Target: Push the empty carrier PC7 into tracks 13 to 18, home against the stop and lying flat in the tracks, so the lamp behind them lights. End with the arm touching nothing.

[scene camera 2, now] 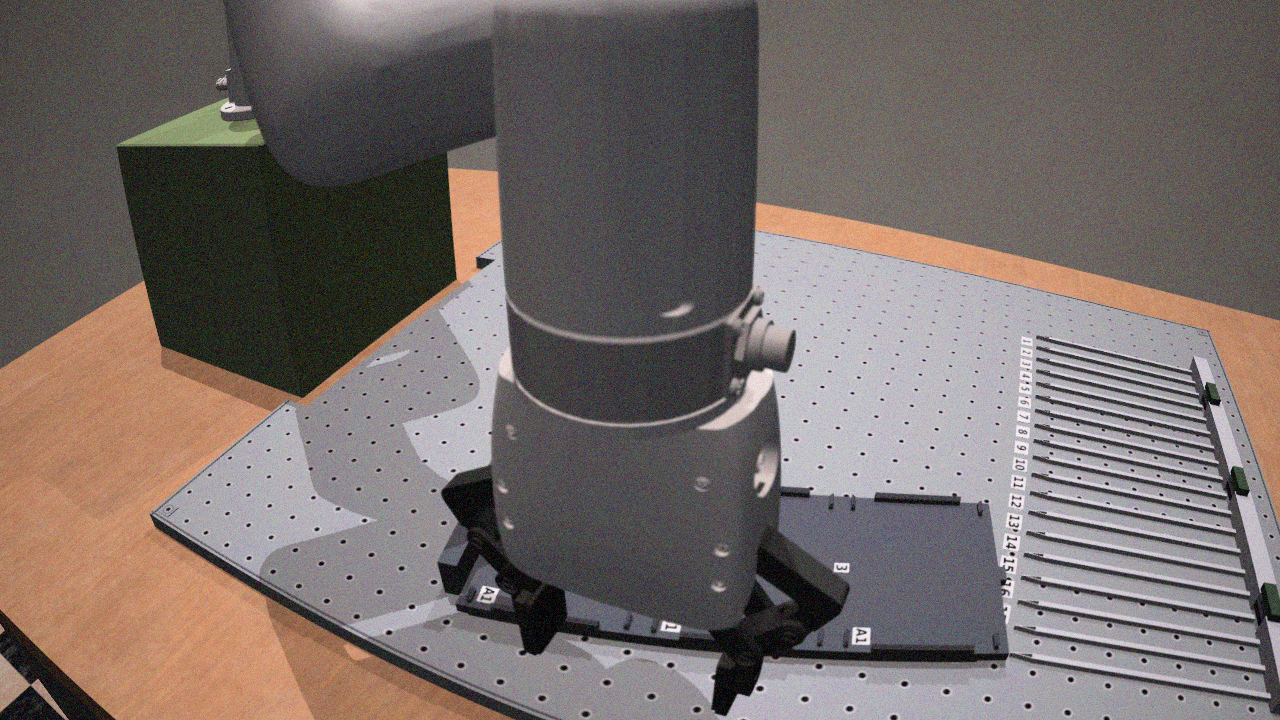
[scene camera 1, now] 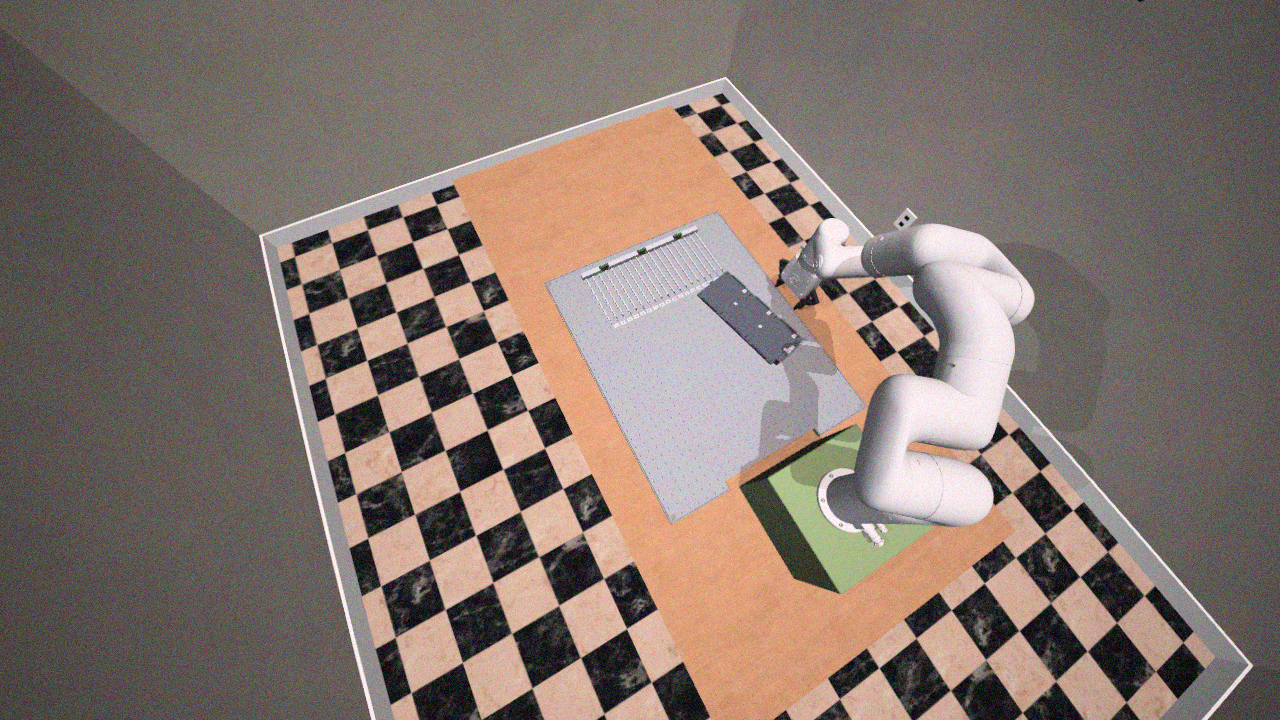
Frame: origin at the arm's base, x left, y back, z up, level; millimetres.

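Where they show: gripper, fingertip midpoint: (scene camera 2: 636,665) (scene camera 1: 788,296); arm's base, link origin: (scene camera 1: 846,499).
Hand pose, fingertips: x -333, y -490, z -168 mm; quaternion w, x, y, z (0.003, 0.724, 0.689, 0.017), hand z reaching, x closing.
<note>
Things, the pixels of their top centre, and the offset from my fingertips. "*": a spot on its surface instead. Level surfaces: height alone.
- dark carrier PC7, top centre: (scene camera 2: 748,537) (scene camera 1: 750,313) dx +124, dy -18, dz -17 mm
- lamp block, surface spot: (scene camera 2: 1271,601) (scene camera 1: 678,235) * dx +146, dy -375, dz -26 mm
- pale perforated board, surface height: dz -47 mm
- wooden table, surface height: dz -60 mm
The dark carrier PC7 (scene camera 1: 750,315) (scene camera 2: 921,555) looks flat on the perforated board and empty where visible. Its front end is at the near ends of the higher-numbered tracks (scene camera 2: 1139,648), covering some labels. Its long sides are turned out of line with the rails, and a gap separates it from the stop bar (scene camera 1: 657,245) (scene camera 2: 1219,434). The lamp block (scene camera 1: 677,235) (scene camera 2: 1271,601) behind those tracks looks dark green, unlit. My gripper (scene camera 1: 794,284) (scene camera 2: 631,668) is open and empty, beside the carrier's outer long side. It hides part of the carrier, including the PC7 label. Contact cannot be told.
The pale perforated board (scene camera 1: 644,385) (scene camera 2: 895,340) lies on the wooden table (scene camera 1: 572,197) (scene camera 2: 71,429). The green pedestal (scene camera 1: 841,564) (scene camera 2: 214,259) bears the arm's base beyond the carrier's rear end. Two other dark green blocks sit on the stop bar. Lower-numbered tracks lie beside the carrier's line.
</note>
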